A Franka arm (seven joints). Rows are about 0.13 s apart.
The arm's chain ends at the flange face. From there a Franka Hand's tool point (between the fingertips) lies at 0.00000 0.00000 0.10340 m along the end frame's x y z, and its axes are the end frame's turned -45 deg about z.
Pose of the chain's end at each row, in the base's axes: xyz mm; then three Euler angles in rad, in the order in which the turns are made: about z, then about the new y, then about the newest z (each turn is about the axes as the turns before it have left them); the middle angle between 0 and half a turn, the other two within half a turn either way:
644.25, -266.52, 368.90, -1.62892, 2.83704, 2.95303
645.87, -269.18, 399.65, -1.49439, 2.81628, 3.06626
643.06, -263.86, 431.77, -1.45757, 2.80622, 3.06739
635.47, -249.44, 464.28, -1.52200, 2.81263, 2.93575
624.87, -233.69, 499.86, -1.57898, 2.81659, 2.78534
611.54, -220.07, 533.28, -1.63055, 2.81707, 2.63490
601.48, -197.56, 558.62, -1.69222, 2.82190, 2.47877
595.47, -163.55, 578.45, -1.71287, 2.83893, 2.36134
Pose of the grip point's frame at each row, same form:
642.45, -297.47, 270.26, -1.62892, 2.83704, 2.16763
648.39, -302.13, 301.67, -1.49439, 2.81628, 2.28086
646.90, -297.67, 334.13, -1.45757, 2.80622, 2.28199
637.10, -282.80, 366.42, -1.52200, 2.81263, 2.15035
624.60, -266.71, 401.87, -1.57898, 2.81659, 1.99994
609.57, -252.98, 435.28, -1.63055, 2.81707, 1.84950
597.54, -229.82, 460.46, -1.69222, 2.82190, 1.69337
591.11, -194.06, 479.75, -1.71287, 2.83893, 1.57594

